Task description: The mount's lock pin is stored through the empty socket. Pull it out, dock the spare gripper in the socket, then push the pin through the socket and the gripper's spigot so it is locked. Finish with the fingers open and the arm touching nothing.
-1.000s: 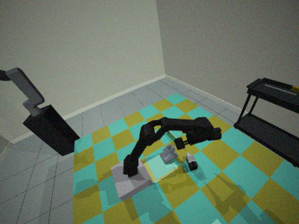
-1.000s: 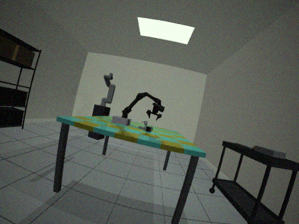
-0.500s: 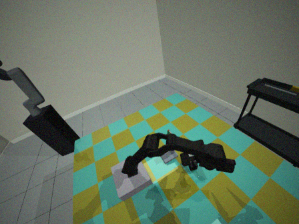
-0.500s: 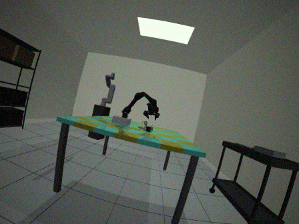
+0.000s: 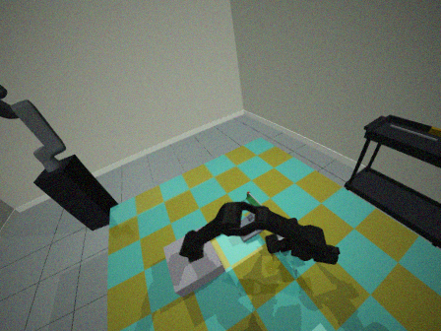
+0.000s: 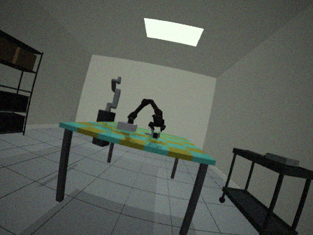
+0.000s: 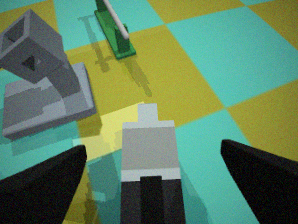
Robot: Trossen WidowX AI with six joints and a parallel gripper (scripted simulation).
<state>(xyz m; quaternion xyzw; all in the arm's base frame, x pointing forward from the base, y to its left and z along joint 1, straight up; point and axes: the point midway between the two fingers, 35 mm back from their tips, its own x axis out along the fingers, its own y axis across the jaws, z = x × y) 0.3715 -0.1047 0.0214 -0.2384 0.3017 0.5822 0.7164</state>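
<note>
My gripper tip is 50 mm above the spare gripper and 10 mm to the right of it. From my gripper tip the other things lie so: socket 120 mm to the left, 100 mm behind, 30 mm below; then green stand 240 mm to the left, 60 mm below, 10 mm behind.
</note>
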